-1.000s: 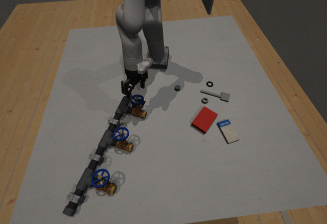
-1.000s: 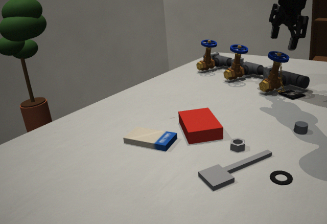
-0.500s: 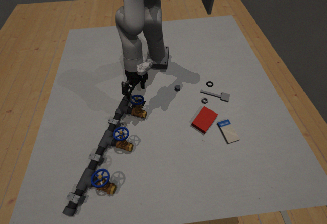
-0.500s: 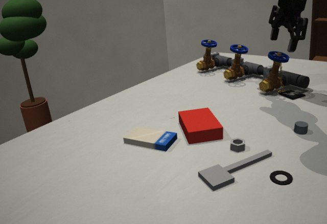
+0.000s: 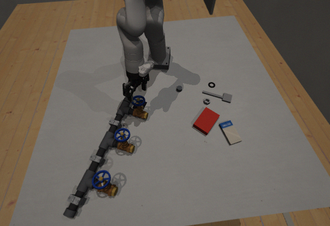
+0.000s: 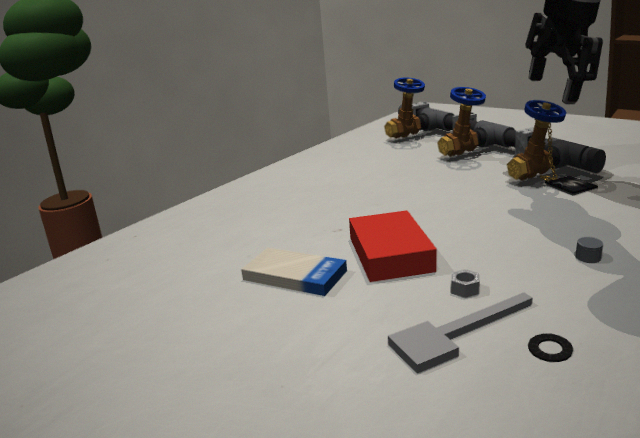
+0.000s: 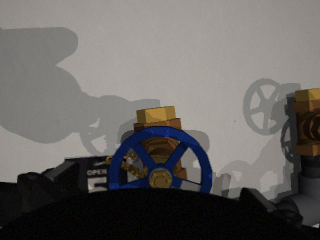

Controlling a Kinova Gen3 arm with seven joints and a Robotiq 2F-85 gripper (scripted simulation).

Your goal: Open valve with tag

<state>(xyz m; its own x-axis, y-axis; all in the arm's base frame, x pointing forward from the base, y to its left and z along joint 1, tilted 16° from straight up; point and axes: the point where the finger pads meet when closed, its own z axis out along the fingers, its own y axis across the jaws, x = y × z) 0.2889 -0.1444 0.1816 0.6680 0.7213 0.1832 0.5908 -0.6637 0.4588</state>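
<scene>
Now: hand 160 mm above the black tag and 30 mm past it. The rest, counted from my hand: red block 310 mm to the left, 140 mm below, 140 mm ahead; then small grey cylinder 230 mm to the left, 150 mm below, 90 mm behind; then grey paddle-shaped tool 440 mm to the left, 150 mm below, 10 mm ahead.
</scene>
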